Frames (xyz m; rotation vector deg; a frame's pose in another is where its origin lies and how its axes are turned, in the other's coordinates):
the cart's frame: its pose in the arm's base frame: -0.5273 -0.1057 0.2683 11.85 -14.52 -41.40
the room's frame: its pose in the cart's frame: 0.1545 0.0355 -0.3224 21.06 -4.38 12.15
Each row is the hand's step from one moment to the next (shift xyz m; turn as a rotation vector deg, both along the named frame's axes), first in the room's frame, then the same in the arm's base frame.
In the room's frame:
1: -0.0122 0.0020 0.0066 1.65 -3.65 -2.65
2: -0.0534 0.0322 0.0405 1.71 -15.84 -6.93
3: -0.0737 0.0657 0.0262 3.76 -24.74 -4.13
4: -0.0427 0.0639 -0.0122 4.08 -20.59 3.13
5: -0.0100 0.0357 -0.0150 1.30 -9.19 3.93
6: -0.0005 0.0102 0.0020 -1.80 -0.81 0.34
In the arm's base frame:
1: -0.0125 0.0058 0.0024 1.59 -2.83 -3.54
2: -0.0538 0.0398 0.0324 0.17 -10.95 -13.49
3: -0.0520 0.0814 0.0332 -2.42 -19.91 -15.52
4: -0.0077 0.0765 0.0120 -4.75 -19.27 -7.51
5: 0.0110 0.0382 0.0047 -3.88 -9.17 -1.54
6: 0.0017 0.0076 0.0070 -1.85 0.20 -0.74

